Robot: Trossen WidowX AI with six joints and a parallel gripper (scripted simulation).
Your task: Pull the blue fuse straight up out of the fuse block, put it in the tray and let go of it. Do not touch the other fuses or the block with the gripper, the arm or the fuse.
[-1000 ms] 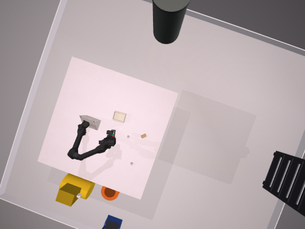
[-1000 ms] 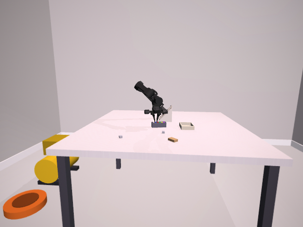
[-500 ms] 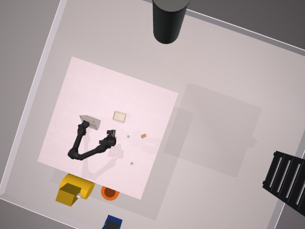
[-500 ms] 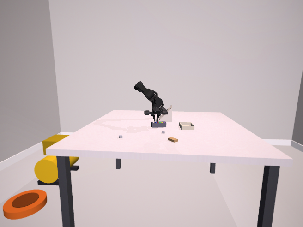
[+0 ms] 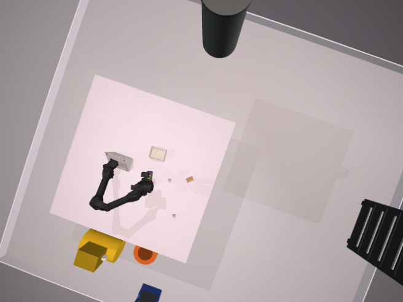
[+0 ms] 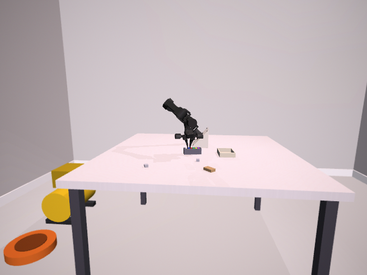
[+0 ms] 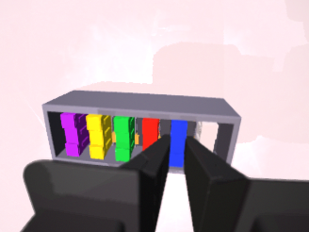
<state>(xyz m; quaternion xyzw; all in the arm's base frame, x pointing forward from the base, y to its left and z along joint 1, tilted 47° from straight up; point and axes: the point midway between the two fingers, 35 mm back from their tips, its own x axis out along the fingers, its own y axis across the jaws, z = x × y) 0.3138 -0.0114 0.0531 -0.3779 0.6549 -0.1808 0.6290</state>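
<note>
The tray lies 25 cm to the left of my gripper tip, 3 cm below it and 2 cm behind it. Round my gripper tip: blue fuse: 1 cm below.
</note>
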